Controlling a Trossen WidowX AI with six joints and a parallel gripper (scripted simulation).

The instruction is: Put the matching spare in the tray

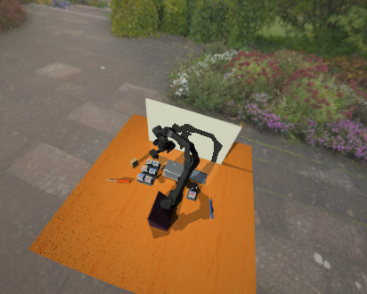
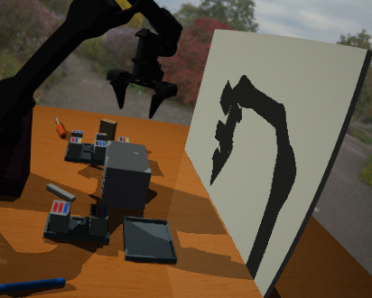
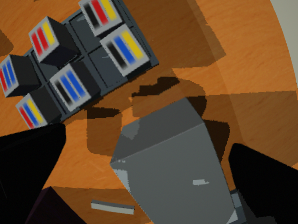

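The grey spare is 13 cm below my gripper tip, 8 cm behind it and 4 cm to the left of it. Also, from my gripper tip: brown block: 22 cm to the left, 14 cm below, 7 cm behind; then white board: 24 cm ahead, 11 cm to the right, 5 cm above; then grey mounted unit: 12 cm below, 11 cm to the right, 1 cm behind.
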